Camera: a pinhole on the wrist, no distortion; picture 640 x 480 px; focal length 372.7 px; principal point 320.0 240.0 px. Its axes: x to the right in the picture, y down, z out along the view. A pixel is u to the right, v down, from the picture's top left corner.
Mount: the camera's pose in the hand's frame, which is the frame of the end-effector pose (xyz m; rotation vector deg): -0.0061 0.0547 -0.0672 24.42 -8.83 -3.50
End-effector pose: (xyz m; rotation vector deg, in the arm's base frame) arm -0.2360 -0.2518 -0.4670 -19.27 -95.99 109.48
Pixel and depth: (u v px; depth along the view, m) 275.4 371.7 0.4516
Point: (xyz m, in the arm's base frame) -0.3516 -0.6529 -0.4370
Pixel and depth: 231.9 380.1 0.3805
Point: -0.2956 -0.6053 -0.4718
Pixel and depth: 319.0 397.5 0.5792
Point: -0.4682 -0.7647 -0.4222
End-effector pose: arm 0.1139 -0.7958 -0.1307 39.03 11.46 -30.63
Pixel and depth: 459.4 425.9 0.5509
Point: 0.2469 -1.1704 0.2989
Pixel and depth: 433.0 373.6 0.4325
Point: 0.1685 -1.0746 0.1623
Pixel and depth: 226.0 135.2 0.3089
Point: -0.0758 -0.9396 -0.0367
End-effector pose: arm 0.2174 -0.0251 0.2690 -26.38 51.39 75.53
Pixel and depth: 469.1 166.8 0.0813
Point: 0.2145 -0.0136 0.2623
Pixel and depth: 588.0 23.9 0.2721
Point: 0.4654 0.1151 0.2023
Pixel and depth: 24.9 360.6 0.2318
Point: 0.2192 -0.0448 0.5391
